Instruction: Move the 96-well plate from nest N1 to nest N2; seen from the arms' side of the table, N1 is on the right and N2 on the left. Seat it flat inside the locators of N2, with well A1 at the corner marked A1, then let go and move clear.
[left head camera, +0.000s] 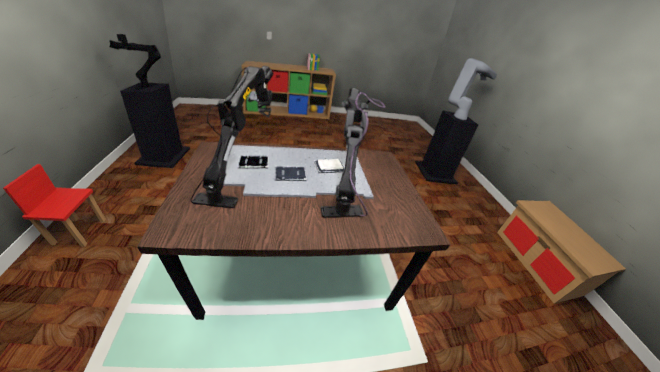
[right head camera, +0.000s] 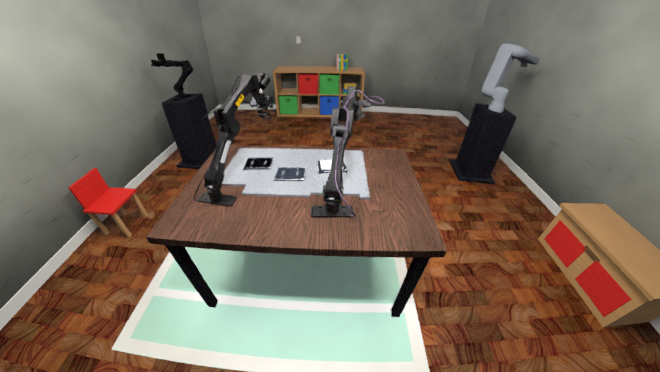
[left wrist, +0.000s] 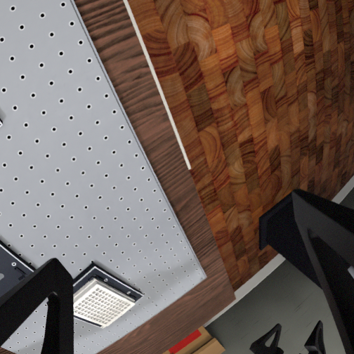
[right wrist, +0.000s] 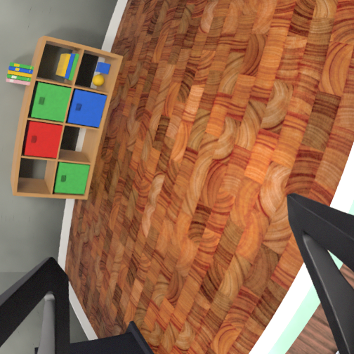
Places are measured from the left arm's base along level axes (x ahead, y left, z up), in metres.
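Pixels of known places: left gripper, fingertip midpoint: (left head camera: 268, 110) (right head camera: 270, 114); left arm's base, link origin: (left head camera: 215, 201) (right head camera: 217, 199); right arm's base, link origin: (left head camera: 342, 211) (right head camera: 332, 212).
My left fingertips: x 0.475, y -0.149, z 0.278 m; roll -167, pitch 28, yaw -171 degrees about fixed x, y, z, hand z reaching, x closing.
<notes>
Ahead of a thing's pixels: the offset from my left fingertips to its top centre. "pt": to the spot under its first point. Level surfaces: height alone.
The pale 96-well plate @(dx -0.092, dy -0.378, dz -0.239 m) (left head camera: 330, 164) (right head camera: 326, 165) (left wrist: 103, 303) lies in the dark nest N1 (left wrist: 119, 284) at the right of the grey board. The dark nest at the left, N2 by its position, @(pt dx -0.143, dy +0.057, dz -0.253 m) (left head camera: 253, 161) (right head camera: 258, 163) holds no pale plate; its A1 mark is too small to read. My left gripper (left head camera: 265, 107) (right head camera: 266, 112) (left wrist: 169, 242) is open and empty, high above the board's far side. My right gripper (right head camera: 366, 103) (left wrist: 299, 323) (right wrist: 166, 242) is open and empty, raised high; in the left head camera its fingers are mostly hidden.
Another dark fixture @(dx -0.213, dy -0.163, dz -0.249 m) (left head camera: 290, 173) (right head camera: 290, 174) sits between the two nests, nearer the arm bases. The perforated grey board @(dz -0.265 m) (left head camera: 280, 190) (right head camera: 280, 190) (left wrist: 105, 165) lies on the wooden table @(dz -0.277 m) (left head camera: 280, 227) (right head camera: 295, 227). A shelf unit (left head camera: 287, 67) (right head camera: 320, 69) stands beyond the table.
</notes>
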